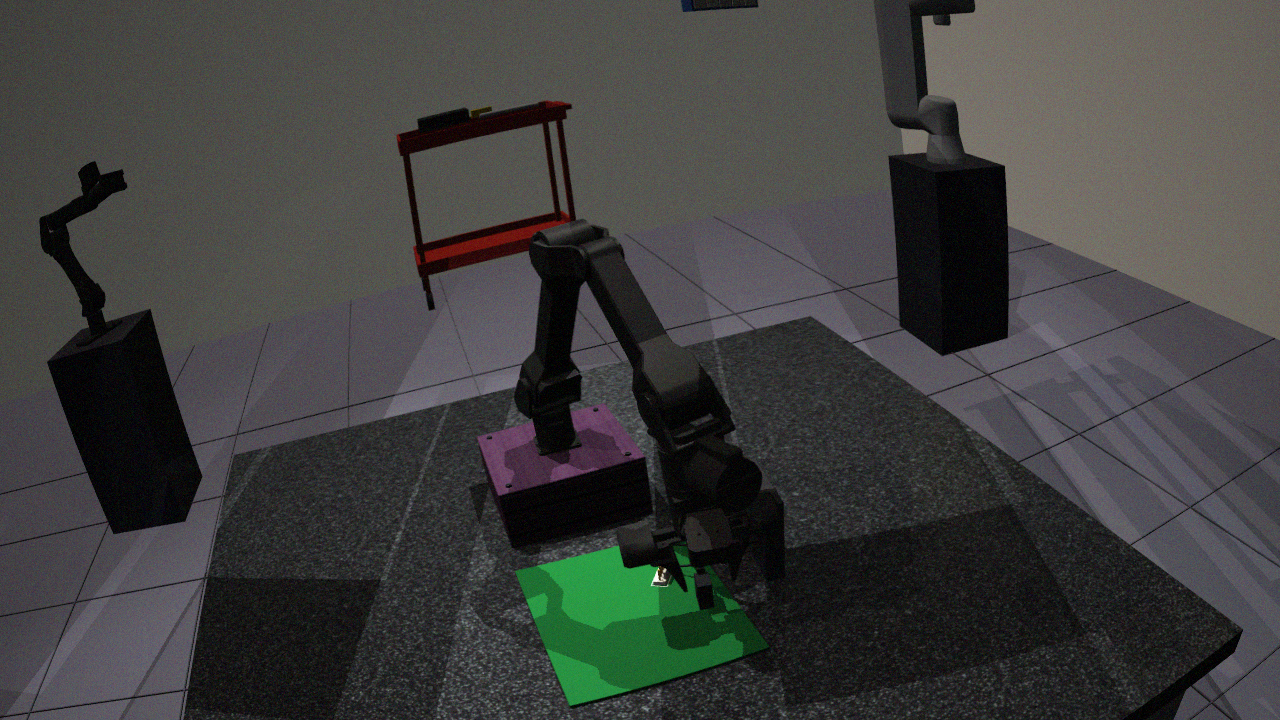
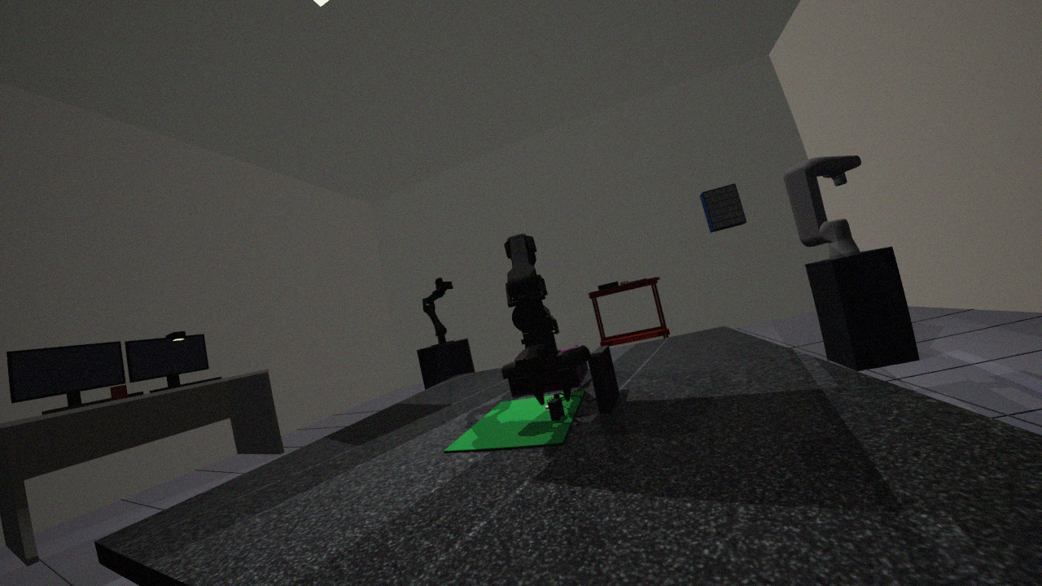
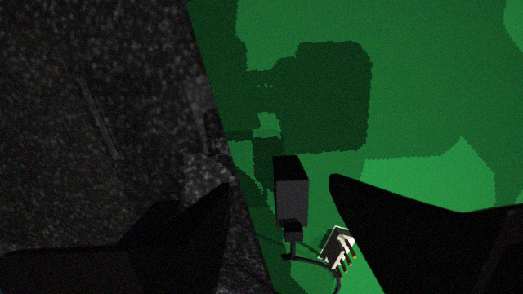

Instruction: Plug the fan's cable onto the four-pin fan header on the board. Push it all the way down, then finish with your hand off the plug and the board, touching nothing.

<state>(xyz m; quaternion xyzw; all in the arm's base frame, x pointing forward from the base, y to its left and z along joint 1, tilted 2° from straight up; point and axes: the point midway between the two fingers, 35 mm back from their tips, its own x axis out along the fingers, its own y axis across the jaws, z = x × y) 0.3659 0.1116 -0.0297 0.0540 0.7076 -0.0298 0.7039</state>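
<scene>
Now: gripper tip 90 mm past the white four-pin header, 40 mm to the left of it and 40 mm above it. The rest, counted from my gripper tip: black fan (90 mm to the left, 80 mm behind, 20 mm above); green board (90 mm to the right, 50 mm below, 30 mm behind); dark fan plug (20 mm below, 10 mm behind).
</scene>
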